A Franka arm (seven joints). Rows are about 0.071 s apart.
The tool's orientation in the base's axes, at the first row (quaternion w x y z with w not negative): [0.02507 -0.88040 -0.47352 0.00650]
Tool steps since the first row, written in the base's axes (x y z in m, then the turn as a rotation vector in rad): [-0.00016 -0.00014 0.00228 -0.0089 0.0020 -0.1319]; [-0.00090 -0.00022 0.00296 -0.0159 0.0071 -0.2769]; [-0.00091 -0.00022 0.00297 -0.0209 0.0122 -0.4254]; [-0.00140 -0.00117 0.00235 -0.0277 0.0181 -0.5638]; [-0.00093 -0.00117 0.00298 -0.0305 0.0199 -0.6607]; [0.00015 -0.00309 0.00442 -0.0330 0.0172 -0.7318]
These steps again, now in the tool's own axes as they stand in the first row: [-0.00018 -0.00017 -0.00228 -0.0049 -0.0019 0.1321]; [-0.00064 -0.00078 -0.00293 -0.0063 -0.0032 0.2774]; [-0.00065 -0.00079 -0.00294 -0.0066 -0.0027 0.4260]; [-0.00172 -0.00064 -0.00234 -0.0071 -0.0047 0.5647]; [-0.00145 -0.00028 -0.00299 -0.0083 -0.0031 0.6616]; [-0.00244 0.00160 -0.00454 -0.0129 -0.0002 0.7326]
